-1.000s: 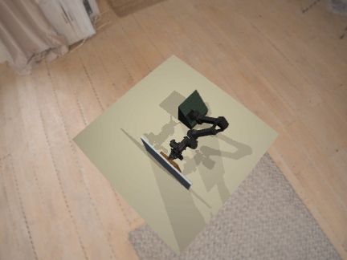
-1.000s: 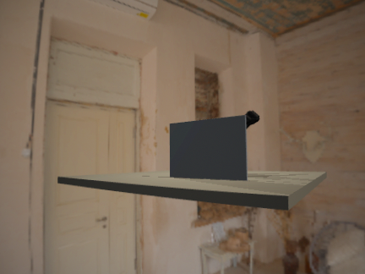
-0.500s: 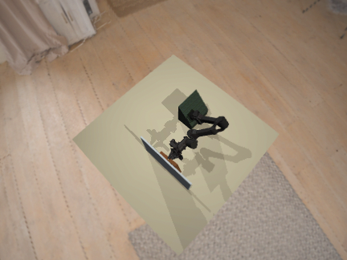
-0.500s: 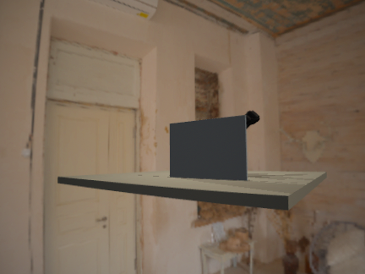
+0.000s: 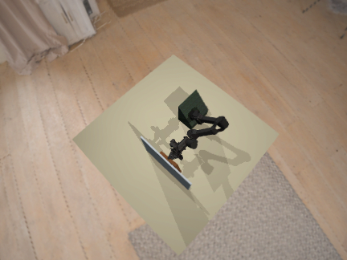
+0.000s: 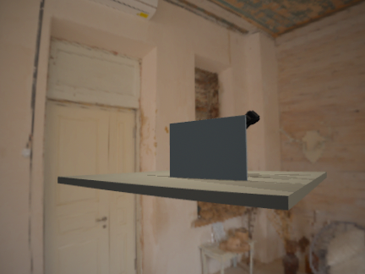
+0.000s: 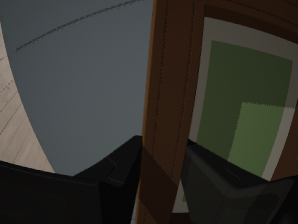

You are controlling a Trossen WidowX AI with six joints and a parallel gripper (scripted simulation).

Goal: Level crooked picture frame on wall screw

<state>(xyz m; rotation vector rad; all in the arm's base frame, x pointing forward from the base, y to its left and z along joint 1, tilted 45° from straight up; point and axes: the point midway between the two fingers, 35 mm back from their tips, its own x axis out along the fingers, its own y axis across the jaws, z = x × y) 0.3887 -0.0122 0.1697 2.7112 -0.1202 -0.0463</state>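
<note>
My gripper tip is 50 mm above the picture frame, 20 mm to the right of it and 10 mm short of it. Also, from my gripper tip: grey-blue wall panel 70 mm below, 20 mm ahead.
</note>
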